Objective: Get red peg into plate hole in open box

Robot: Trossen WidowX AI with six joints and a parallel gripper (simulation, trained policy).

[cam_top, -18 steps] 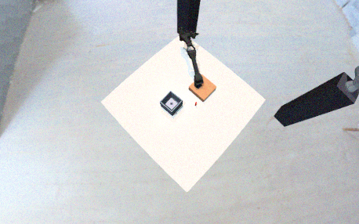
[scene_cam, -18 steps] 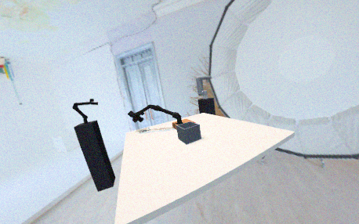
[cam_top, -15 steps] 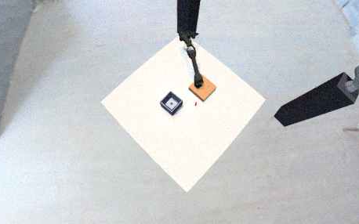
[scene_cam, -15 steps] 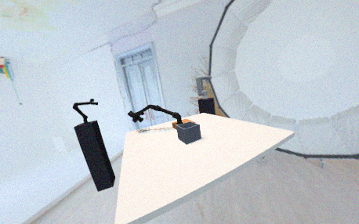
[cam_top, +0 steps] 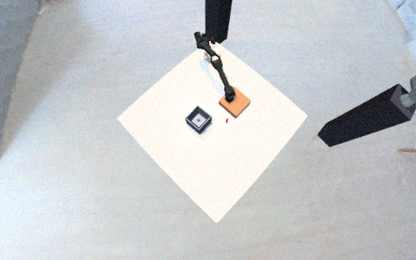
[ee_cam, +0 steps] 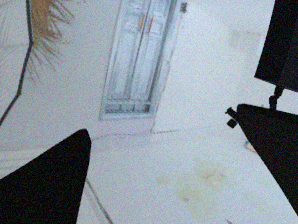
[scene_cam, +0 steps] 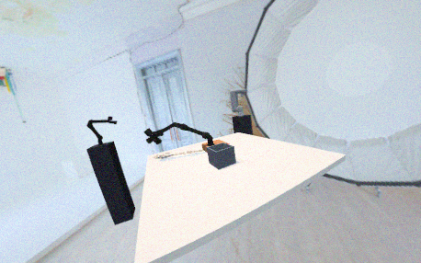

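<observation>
The red peg lies 640 mm to the left of my gripper tip, 480 mm ahead of it and 180 mm below it. Round my gripper tip: grey plate: 660 mm ahead, 470 mm to the left, 180 mm below.
</observation>
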